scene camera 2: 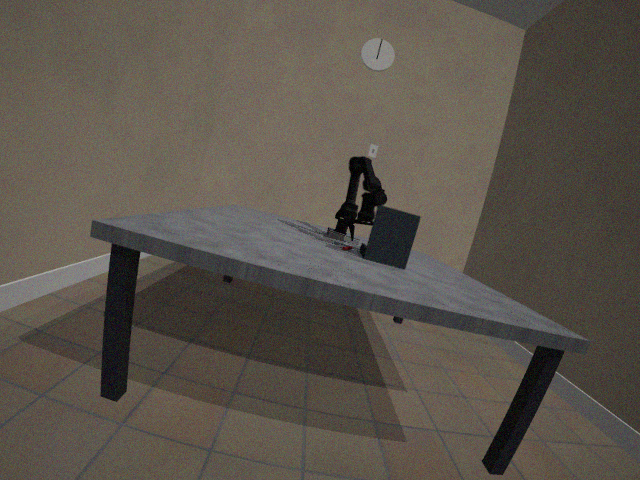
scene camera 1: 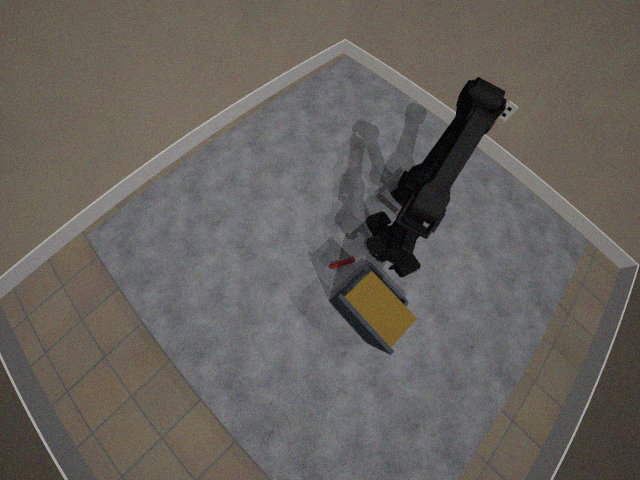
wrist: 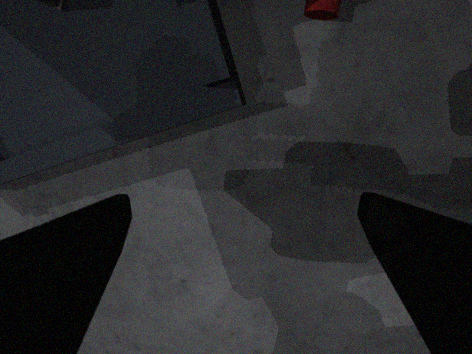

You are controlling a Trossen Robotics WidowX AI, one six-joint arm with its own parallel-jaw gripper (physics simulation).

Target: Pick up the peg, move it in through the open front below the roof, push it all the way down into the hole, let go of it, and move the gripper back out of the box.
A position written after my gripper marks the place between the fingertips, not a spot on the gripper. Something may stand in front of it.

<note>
My gripper (scene camera 1: 381,255) is open and holds nothing. Further things: a box (scene camera 1: 340,303).
My gripper shows as well in the wrist view (wrist: 246,204). The box shows as well in scene camera 2 (scene camera 2: 393,232).
</note>
